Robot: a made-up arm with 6 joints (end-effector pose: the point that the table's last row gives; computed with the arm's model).
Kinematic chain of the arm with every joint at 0, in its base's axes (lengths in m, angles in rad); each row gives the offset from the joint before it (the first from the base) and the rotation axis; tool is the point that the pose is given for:
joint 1: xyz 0 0 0.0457 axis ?
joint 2: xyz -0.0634 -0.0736 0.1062 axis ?
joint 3: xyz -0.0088 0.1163 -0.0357 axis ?
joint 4: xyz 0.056 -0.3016 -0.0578 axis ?
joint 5: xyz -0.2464 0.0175 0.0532 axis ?
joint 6: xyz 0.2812 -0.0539 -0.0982 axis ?
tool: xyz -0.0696 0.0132 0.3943
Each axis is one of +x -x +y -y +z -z.
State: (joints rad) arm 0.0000 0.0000 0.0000 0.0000 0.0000 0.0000
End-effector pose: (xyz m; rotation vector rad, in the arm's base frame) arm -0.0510 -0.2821 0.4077 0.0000 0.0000 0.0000
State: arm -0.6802 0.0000 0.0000 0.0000 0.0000 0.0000
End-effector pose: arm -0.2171 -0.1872 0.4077 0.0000 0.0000 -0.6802
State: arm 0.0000 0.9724 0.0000 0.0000 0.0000 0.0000
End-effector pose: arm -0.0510 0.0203 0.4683 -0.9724 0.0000 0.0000
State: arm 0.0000 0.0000 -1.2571 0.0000 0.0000 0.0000
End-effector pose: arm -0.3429 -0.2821 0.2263 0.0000 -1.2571 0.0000
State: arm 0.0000 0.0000 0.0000 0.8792 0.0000 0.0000
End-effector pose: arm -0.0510 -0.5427 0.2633 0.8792 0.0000 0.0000
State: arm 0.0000 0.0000 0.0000 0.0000 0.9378 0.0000
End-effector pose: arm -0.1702 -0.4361 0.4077 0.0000 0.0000 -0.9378
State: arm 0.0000 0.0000 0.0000 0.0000 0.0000 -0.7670
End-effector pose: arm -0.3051 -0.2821 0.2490 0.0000 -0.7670 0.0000
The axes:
joint 1: +z
joint 2: -x
joint 3: +y
joint 4: +x
joint 5: -z
joint 6: +y

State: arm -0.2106 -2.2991 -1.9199 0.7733 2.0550 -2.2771
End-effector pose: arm 0.2858 -0.0652 0.3094 -0.3166 -1.4582 2.4850
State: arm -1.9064 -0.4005 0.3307 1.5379 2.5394 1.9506
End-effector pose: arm 0.2327 0.8997 -0.0199 -1.7341 0.2911 -0.9128
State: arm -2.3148 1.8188 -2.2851 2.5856 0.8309 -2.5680
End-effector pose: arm -0.1752 0.3846 0.1076 -0.5737 -1.5114 -1.3799
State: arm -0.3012 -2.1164 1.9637 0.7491 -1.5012 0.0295
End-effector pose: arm 0.3280 0.0019 -0.0364 -2.3069 0.0954 -1.3435
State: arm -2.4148 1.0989 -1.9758 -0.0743 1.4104 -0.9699
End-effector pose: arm -0.2206 0.2888 0.0980 2.5113 1.6794 0.6675
